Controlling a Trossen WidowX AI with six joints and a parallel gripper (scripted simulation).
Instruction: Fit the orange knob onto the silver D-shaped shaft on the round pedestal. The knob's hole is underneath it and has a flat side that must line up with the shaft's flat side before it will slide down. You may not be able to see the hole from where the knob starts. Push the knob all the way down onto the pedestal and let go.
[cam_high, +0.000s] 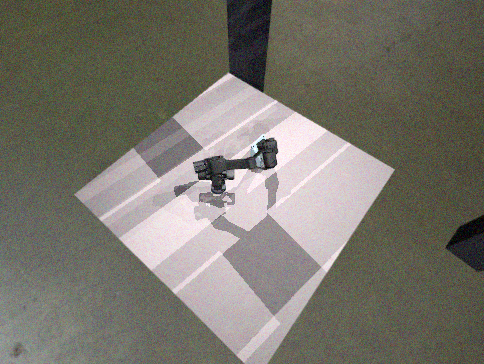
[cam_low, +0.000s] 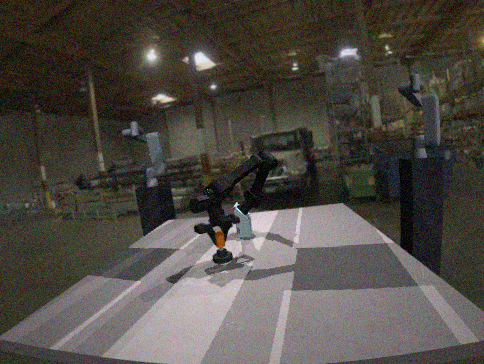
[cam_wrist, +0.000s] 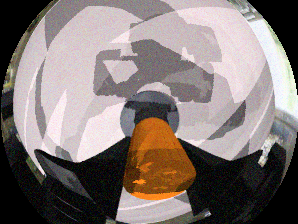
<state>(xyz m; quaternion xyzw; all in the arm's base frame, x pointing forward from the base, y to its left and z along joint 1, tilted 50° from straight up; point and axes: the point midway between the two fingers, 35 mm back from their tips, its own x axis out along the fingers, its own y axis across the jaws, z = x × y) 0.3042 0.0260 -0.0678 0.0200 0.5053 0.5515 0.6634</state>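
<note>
Right now my gripper tip is 40 mm above the dark round pedestal. Round my gripper tip: orange knob: 30 mm above.
</note>
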